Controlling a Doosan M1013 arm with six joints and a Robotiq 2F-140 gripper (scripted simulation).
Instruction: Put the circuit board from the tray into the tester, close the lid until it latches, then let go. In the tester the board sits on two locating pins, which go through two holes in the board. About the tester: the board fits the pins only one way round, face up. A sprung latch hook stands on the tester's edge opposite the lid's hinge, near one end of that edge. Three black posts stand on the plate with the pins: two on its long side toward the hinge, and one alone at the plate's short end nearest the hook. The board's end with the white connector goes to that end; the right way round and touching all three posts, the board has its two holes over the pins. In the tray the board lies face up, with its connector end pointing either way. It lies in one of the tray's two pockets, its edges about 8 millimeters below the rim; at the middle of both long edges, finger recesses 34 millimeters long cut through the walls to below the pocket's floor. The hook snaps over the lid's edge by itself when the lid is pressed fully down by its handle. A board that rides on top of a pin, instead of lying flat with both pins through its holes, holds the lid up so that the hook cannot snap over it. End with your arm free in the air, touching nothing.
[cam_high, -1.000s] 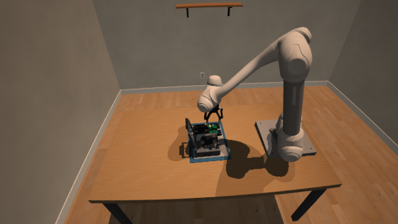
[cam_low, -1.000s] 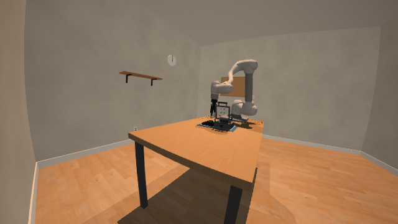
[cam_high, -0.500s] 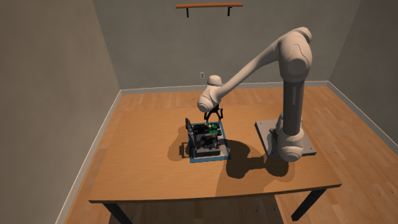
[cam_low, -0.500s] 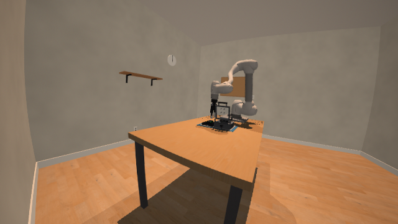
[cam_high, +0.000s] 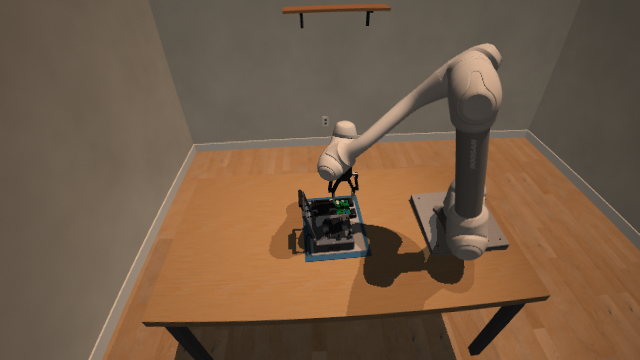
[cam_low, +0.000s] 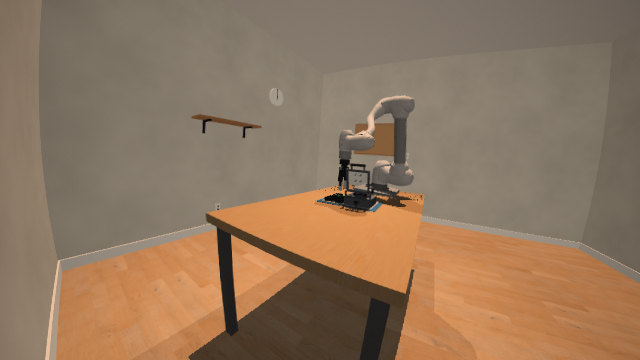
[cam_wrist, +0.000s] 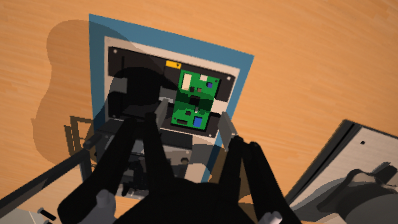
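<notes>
Right now the green circuit board is 7 cm below my hand. Round my hand: dark block 23 cm to the left, 1 cm below; tester lid 19 cm ahead, 17 cm to the left, 9 cm above.
</notes>
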